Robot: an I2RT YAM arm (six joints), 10 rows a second.
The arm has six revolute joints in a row. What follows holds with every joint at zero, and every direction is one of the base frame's.
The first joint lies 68 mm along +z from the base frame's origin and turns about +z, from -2.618 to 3.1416 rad.
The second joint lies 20 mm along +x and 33.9 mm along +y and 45.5 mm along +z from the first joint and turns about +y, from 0 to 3.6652 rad.
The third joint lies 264 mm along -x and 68.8 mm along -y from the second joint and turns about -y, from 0 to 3.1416 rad.
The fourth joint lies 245 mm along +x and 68.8 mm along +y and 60 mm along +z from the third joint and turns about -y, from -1.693 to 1.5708 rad.
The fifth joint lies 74 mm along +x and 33.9 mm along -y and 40.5 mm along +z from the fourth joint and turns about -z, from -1.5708 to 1.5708 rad.
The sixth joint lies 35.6 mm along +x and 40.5 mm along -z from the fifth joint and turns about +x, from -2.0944 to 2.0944 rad.
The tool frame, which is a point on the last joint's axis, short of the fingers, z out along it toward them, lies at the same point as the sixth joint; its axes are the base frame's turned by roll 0, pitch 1.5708 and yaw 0 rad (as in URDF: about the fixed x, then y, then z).
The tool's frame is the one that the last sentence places.
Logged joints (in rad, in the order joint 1, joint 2, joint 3, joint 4, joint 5, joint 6), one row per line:
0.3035, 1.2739, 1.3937, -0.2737, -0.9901, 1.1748
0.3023, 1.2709, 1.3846, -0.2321, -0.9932, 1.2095
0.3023, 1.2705, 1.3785, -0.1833, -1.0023, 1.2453
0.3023, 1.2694, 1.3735, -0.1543, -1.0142, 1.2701
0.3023, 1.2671, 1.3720, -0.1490, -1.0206, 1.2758
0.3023, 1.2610, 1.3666, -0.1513, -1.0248, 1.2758
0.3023, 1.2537, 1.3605, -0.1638, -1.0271, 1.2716
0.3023, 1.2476, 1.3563, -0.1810, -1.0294, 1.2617
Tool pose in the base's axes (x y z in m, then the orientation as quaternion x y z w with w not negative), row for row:
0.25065, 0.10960, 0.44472, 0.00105, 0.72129, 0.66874, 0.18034
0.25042, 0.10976, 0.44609, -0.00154, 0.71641, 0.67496, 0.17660
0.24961, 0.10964, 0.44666, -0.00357, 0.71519, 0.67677, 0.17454
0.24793, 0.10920, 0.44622, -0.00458, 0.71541, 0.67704, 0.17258
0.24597, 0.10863, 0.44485, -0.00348, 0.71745, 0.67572, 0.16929
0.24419, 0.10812, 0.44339, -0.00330, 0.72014, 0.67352, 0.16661
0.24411, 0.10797, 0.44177, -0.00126, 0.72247, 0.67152, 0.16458
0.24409, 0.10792, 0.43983, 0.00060, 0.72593, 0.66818, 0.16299
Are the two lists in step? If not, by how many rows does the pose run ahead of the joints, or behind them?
The pose runs 2 rows ahead of the joints: the pose in row i belongs to the joints in row i + 2.
